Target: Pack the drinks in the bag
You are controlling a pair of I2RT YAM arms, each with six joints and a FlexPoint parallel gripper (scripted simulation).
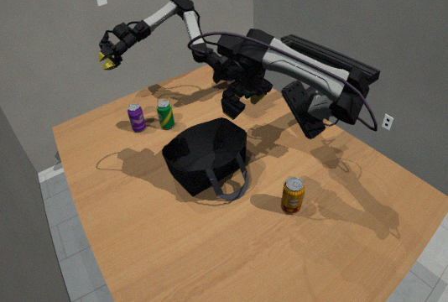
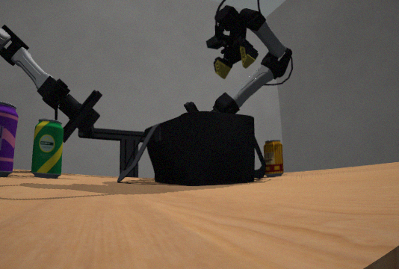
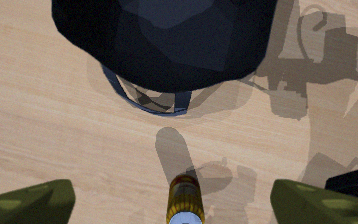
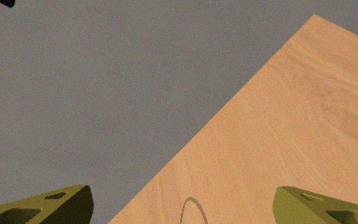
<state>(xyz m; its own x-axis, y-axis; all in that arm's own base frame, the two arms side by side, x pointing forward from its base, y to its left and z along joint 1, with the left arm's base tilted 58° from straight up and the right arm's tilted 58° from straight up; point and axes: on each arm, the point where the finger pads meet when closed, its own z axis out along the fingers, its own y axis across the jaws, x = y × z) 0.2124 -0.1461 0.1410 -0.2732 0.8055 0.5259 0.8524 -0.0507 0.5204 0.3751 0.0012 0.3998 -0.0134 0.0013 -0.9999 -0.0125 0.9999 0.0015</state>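
Observation:
Right now the green can is 16 cm behind my right hand, 26 cm to the left of it and 23 cm below it. Round my right hand: orange can: 22 cm behind, 93 cm to the left, 23 cm below; purple can: 5 cm behind, 18 cm to the left, 23 cm below.

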